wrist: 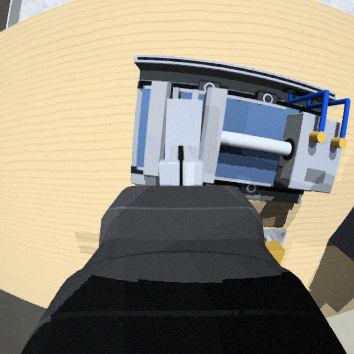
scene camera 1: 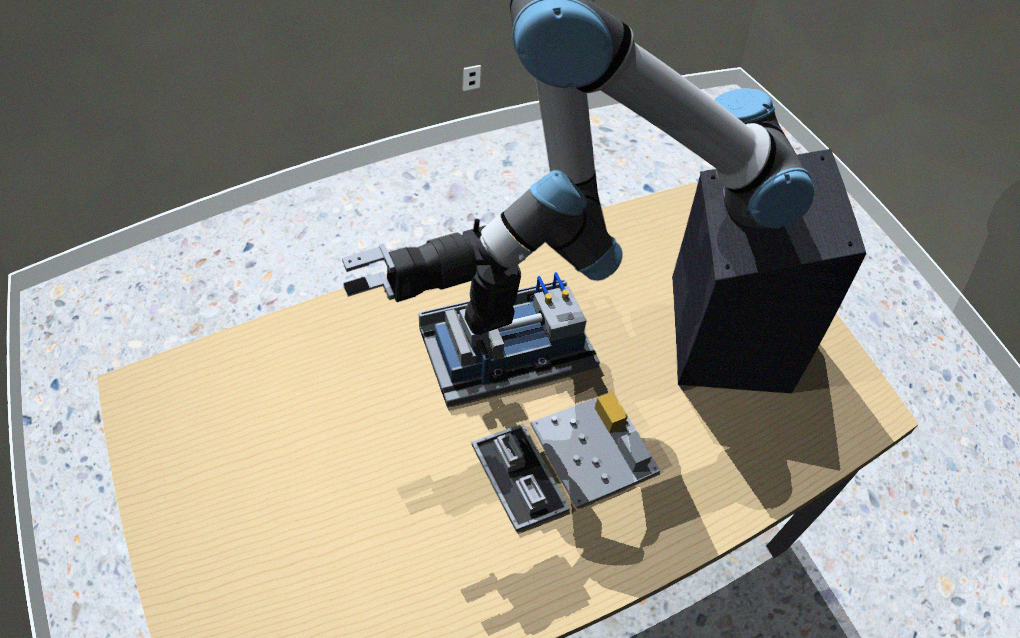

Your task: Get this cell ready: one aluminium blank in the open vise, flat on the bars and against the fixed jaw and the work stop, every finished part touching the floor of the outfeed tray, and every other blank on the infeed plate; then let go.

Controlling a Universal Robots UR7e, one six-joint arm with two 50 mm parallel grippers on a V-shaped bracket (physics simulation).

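Places are measured from the arm's base along level axes (x right, y up, z back), in millimetres.
Pixels of known places: hand at its tool point: [wrist: 180, 160] [scene camera 1: 479, 324].
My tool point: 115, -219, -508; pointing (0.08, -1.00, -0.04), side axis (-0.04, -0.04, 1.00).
Observation:
Behind a point stands the place of what it marks, as x, y, z.
An aluminium blank [wrist: 184, 122] {148, -237, -503} lies between the vise's jaws in the wrist view, beside the left jaw [wrist: 158, 130] [scene camera 1: 458, 337], with a narrow gap to the rod-side jaw [wrist: 214, 135]. My downward gripper [wrist: 181, 167] {115, -219, -508} is shut, its fingertips over the blank's near end with no object visible between them. Contact with the blank, bars and work stop cannot be told. The bracket's other gripper [scene camera 1: 364, 272] points sideways, open and empty. Two slotted finished parts [scene camera 1: 509, 451] {-82, -326, -548} [scene camera 1: 531, 490] {-167, -325, -551} are in the dark outfeed tray [scene camera 1: 497, 485] {-126, -340, -594}; floor contact is unclear. The infeed plate [scene camera 1: 556, 447] {-103, -345, -464} has several pins.
A yellow block [scene camera 1: 610, 411] {-99, -309, -354} [wrist: 274, 251] {-64, -309, -349} and a shaded grey block [scene camera 1: 637, 449] {-191, -309, -353} are at the infeed plate's right side. The vise's cylinder block [scene camera 1: 560, 312] {102, -257, -348} [wrist: 315, 160] {107, -257, -347} carries blue hoses [wrist: 324, 110] {164, -243, -351}. The dark robot pedestal [scene camera 1: 744, 323] {-135, -149, -114} stands to the right.

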